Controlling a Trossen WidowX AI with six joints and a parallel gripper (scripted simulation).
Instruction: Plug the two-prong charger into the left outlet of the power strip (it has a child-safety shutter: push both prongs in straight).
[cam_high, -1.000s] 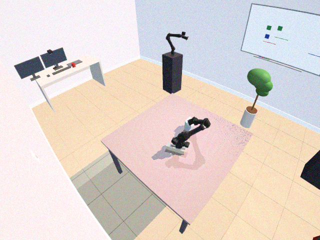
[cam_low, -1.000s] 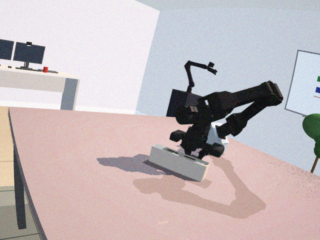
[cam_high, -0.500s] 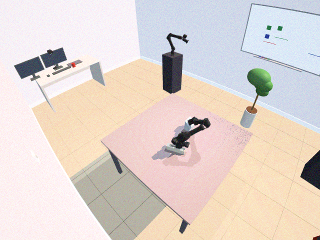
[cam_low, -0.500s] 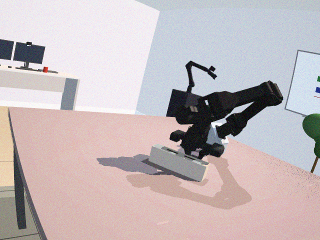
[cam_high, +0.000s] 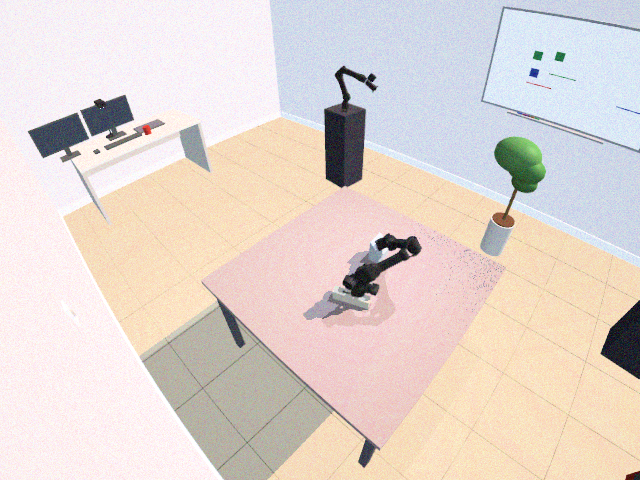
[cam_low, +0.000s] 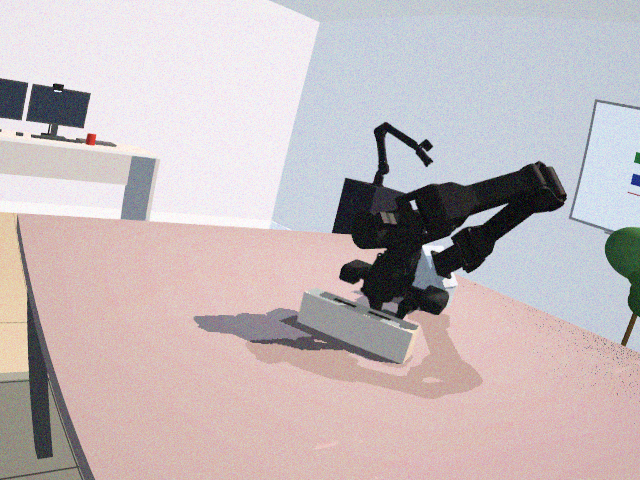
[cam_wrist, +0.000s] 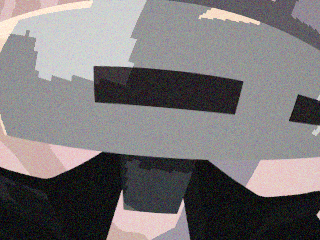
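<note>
Now: the dark charger block 20 mm ahead of my gripper tip, 10 mm to the left of it and 10 mm above it.
</note>
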